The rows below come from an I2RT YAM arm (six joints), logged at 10 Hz.
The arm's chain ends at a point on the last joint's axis. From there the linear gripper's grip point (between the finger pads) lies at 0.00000 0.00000 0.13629 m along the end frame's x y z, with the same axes.
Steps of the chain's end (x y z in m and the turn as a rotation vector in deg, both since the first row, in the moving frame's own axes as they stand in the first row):
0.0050 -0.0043 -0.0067 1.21 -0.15 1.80
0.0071 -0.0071 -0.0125 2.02 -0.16 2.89
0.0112 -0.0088 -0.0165 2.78 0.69 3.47
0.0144 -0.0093 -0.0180 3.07 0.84 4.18
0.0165 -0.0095 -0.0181 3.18 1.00 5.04
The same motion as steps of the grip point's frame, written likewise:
0.0047 -0.0072 -0.0067 1.21 -0.15 1.80
0.0068 -0.0119 -0.0126 2.02 -0.16 2.89
0.0130 -0.0154 -0.0167 2.78 0.69 3.47
0.0167 -0.0165 -0.0182 3.07 0.84 4.18
0.0192 -0.0169 -0.0183 3.18 1.00 5.04

